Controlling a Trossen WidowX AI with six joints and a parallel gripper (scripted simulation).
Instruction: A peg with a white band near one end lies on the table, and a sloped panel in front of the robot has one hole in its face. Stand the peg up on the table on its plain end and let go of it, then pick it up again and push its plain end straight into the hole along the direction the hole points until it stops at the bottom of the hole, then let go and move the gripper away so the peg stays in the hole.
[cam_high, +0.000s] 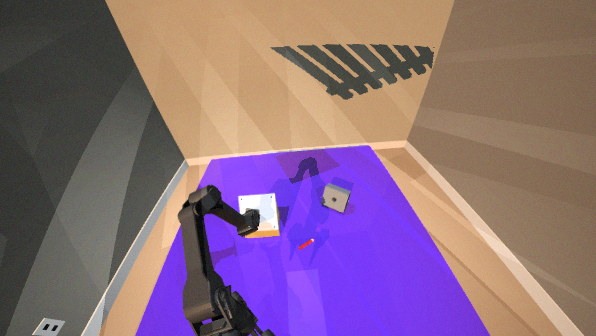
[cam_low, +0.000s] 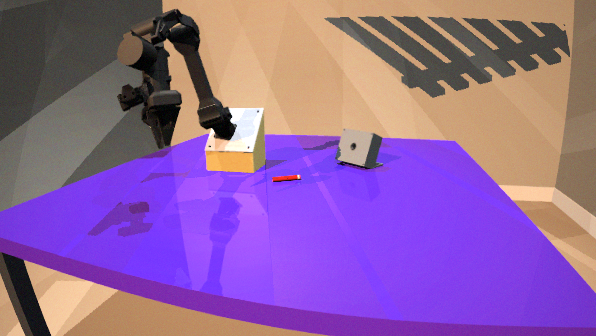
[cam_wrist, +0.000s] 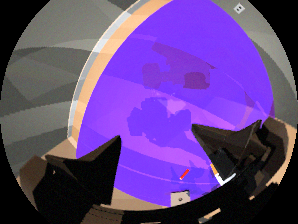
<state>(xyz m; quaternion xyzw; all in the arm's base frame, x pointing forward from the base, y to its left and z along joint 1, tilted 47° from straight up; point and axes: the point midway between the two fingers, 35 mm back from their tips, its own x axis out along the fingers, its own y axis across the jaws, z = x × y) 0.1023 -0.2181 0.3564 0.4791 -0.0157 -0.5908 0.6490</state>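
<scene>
Now: the red peg 14 cm ahead of my gripper tip, 35 cm to the left of it and 15 cm below it. Also, from my gripper tip: grey sloped panel 29 cm ahead, 58 cm to the left, 11 cm below.
</scene>
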